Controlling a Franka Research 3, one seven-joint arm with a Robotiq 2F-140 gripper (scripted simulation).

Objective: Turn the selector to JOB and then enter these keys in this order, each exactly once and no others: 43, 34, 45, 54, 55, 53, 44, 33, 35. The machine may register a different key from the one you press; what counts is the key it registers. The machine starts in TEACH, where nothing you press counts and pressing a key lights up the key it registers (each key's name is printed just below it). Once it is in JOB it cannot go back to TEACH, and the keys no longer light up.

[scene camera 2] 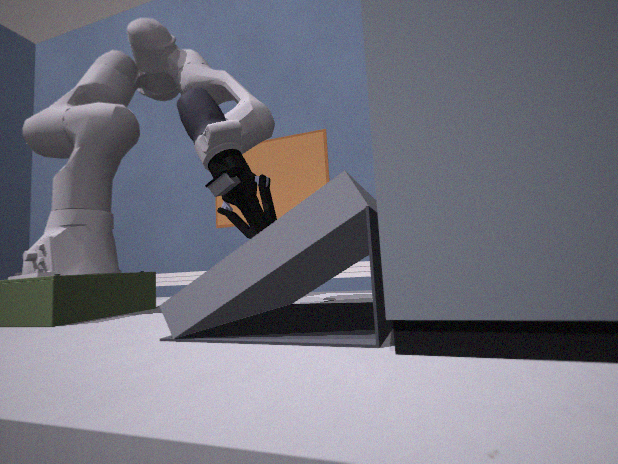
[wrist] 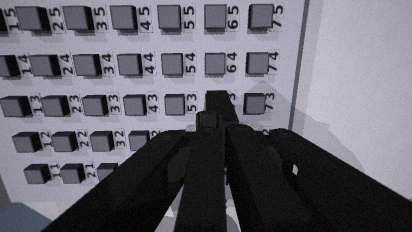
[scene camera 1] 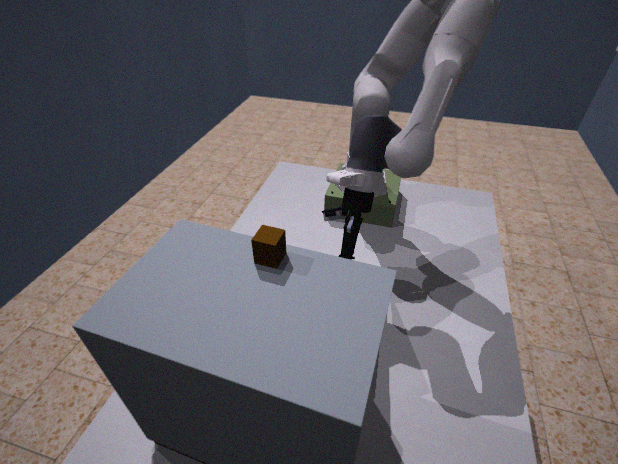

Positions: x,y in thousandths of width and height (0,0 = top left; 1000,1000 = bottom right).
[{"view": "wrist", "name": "my gripper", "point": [525,459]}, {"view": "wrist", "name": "sloped grey panel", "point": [686,179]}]
